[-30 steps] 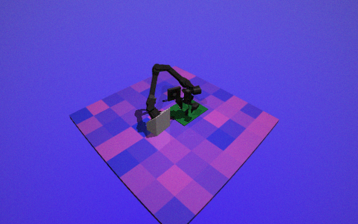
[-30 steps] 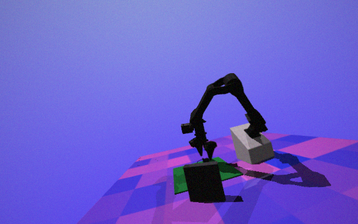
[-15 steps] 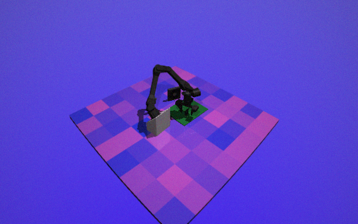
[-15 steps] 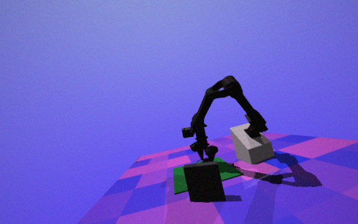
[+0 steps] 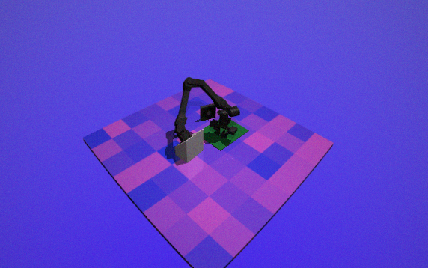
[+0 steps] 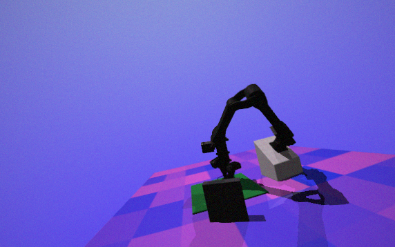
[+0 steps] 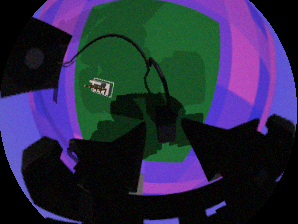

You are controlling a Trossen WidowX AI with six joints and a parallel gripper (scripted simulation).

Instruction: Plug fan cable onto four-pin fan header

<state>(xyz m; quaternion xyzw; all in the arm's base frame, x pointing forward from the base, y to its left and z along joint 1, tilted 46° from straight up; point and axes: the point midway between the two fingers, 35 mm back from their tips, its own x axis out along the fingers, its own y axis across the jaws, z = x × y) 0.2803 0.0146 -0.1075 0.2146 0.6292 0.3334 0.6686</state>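
The green board is 5 cm ahead of my gripper tip, 4 cm to the left of it and 3 cm below it. Also, from my gripper tip: black fan 10 cm ahead, 21 cm to the left, 4 cm above.
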